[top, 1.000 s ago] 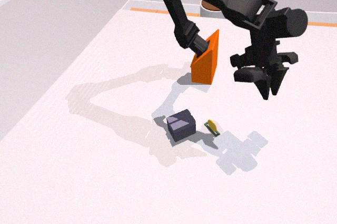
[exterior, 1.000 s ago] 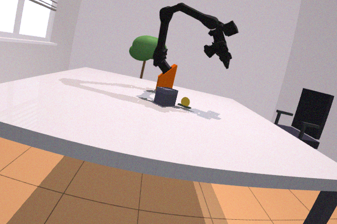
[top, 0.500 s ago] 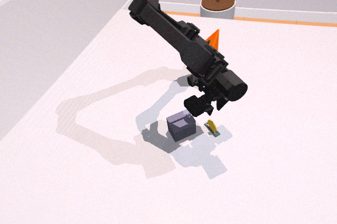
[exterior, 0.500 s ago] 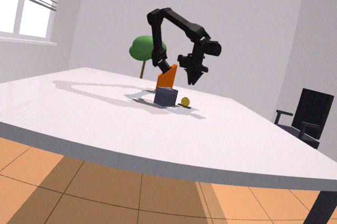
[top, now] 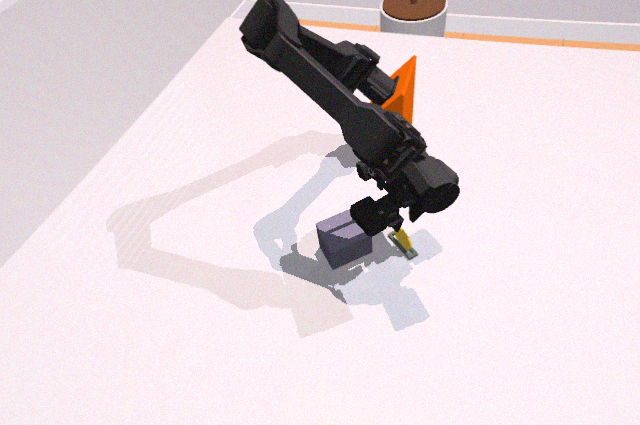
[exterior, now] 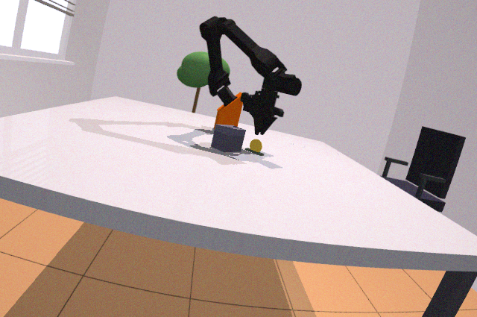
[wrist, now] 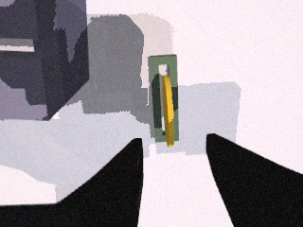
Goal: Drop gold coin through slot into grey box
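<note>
Now: gripper tip 4 cm above the gold coin.
</note>
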